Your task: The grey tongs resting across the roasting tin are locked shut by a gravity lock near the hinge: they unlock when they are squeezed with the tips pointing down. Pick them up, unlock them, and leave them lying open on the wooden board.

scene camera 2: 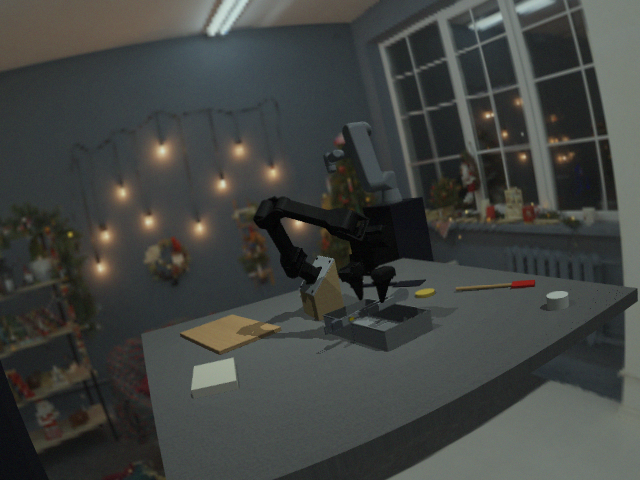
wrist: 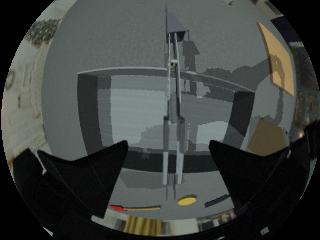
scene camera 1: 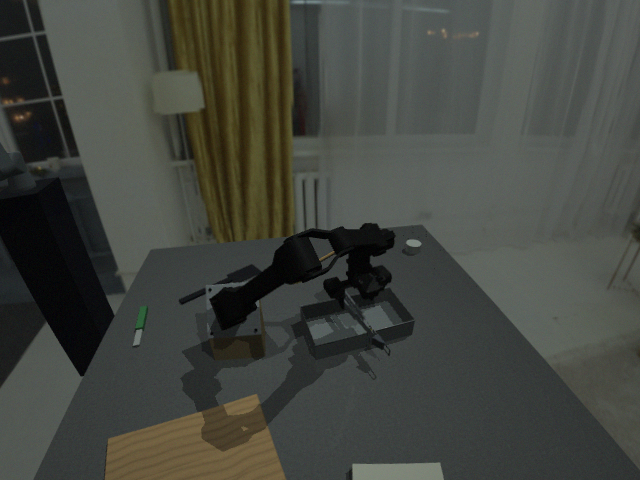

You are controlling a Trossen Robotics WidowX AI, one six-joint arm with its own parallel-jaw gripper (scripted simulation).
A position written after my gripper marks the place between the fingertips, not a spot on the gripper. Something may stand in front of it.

My gripper (scene camera 1: 356, 304) is open and holds nothing. Further things: a white block (scene camera 2: 217, 377) and a wooden board (scene camera 2: 223, 335).
My gripper also shows in scene camera 2 (scene camera 2: 371, 301) and in the wrist view (wrist: 169, 145). The wooden board also shows in the wrist view (wrist: 281, 73).
